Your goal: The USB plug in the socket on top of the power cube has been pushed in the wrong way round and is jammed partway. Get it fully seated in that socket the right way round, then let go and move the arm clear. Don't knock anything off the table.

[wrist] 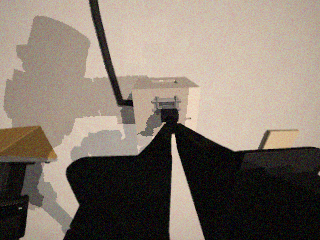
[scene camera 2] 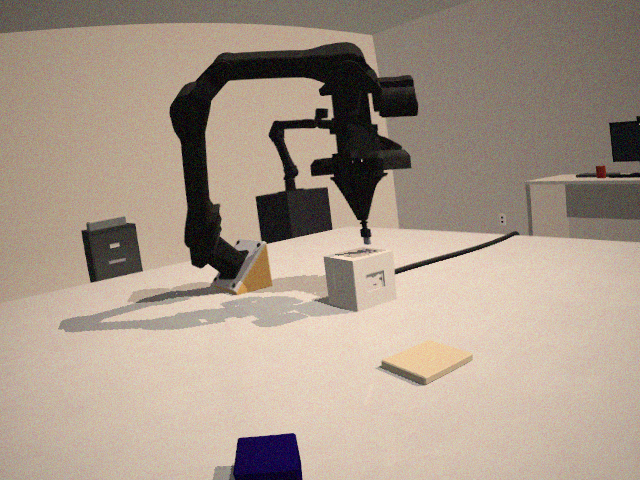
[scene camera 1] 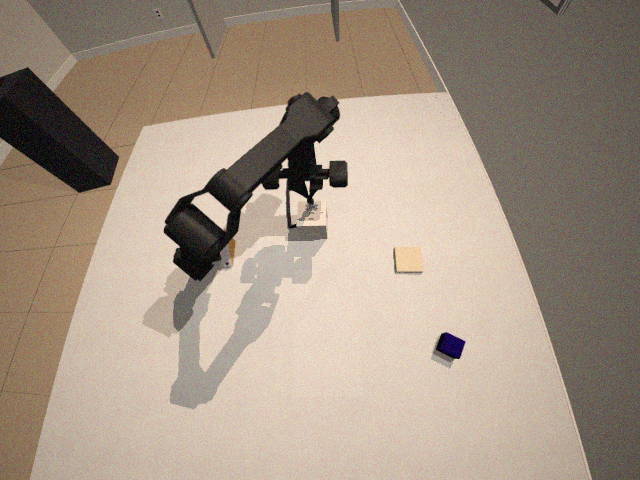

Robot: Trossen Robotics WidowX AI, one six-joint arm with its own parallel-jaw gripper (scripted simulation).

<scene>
The gripper [scene camera 2: 362,220] holds a dark USB plug. Further things: a flat tan pad [scene camera 2: 428,361] and a white power cube [scene camera 1: 311,224].
The gripper is seen too in the wrist view [wrist: 171,128] and in scene camera 1 [scene camera 1: 309,197].
</scene>
